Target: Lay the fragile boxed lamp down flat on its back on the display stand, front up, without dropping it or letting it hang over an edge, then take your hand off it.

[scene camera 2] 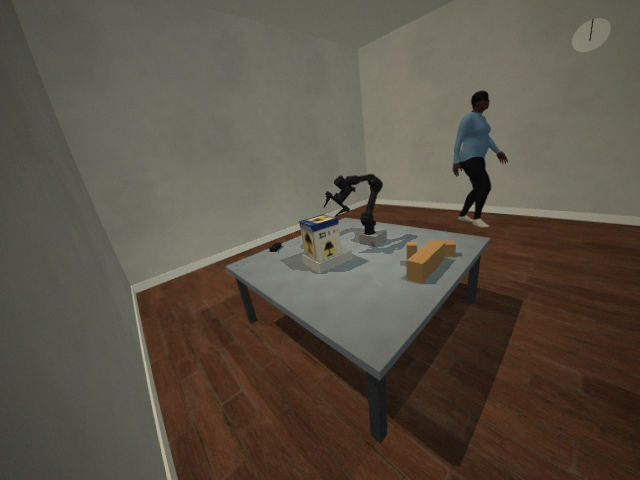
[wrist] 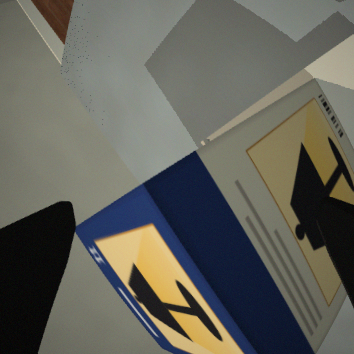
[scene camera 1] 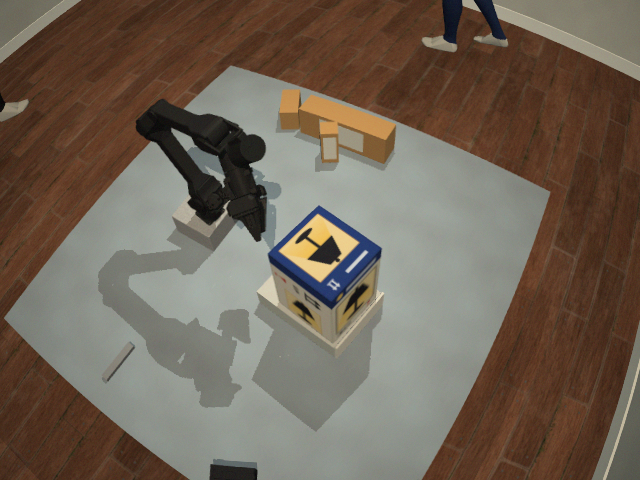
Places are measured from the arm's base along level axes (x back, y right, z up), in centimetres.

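Pixels of known places: gripper, between the fingertips: (scene camera 2: 329,212) (wrist: 200,213) (scene camera 1: 261,236); arm's base, origin of its link: (scene camera 2: 370,233) (scene camera 1: 210,212).
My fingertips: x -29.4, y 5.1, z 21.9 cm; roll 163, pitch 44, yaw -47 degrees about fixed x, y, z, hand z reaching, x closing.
For each thing: its top centre in the pictures, then the offset to it from my fingertips. Level surfaces: height alone.
- boxed lamp, centre of its top: (wrist: 155,303) (scene camera 1: 324,250) (scene camera 2: 318,219) dx -12.4, dy -6.2, dz -0.7 cm
- long cardboard box, centre of its top: (scene camera 1: 346,115) (scene camera 2: 427,250) dx +21.8, dy -55.9, dz -18.6 cm
- grey table, height of its surface: dz -29.6 cm
- grey strip, centre of its top: (scene camera 1: 117,360) dx +19.6, dy +44.1, dz -28.4 cm
- dark object, centre of its top: (scene camera 1: 232,475) (scene camera 2: 275,245) dx -25.7, dy +43.7, dz -26.1 cm
The boxed lamp (scene camera 1: 323,257) (scene camera 2: 319,235) (wrist: 197,267) rests on the low cream display stand (scene camera 1: 267,292) (scene camera 2: 320,266) (wrist: 333,67). Its blue-bordered face with the lamp picture points up, and the white sides carry lamp and handling marks. It sits inside the stand's edges. My gripper (scene camera 1: 258,229) (scene camera 2: 332,202) (wrist: 200,213) is open and empty. It hangs just left of the box's upper corner and does not touch it. In the wrist view the two dark fingers frame the box's top and one side.
A long cardboard box (scene camera 1: 347,126) (scene camera 2: 428,259) and two small ones (scene camera 1: 290,109) (scene camera 1: 329,140) lie at the far side of the grey table (scene camera 1: 451,229) (scene camera 2: 375,310). A grey strip (scene camera 1: 118,361) and a dark object (scene camera 1: 233,470) (scene camera 2: 275,247) lie near its edges. A person (scene camera 2: 475,157) walks behind.
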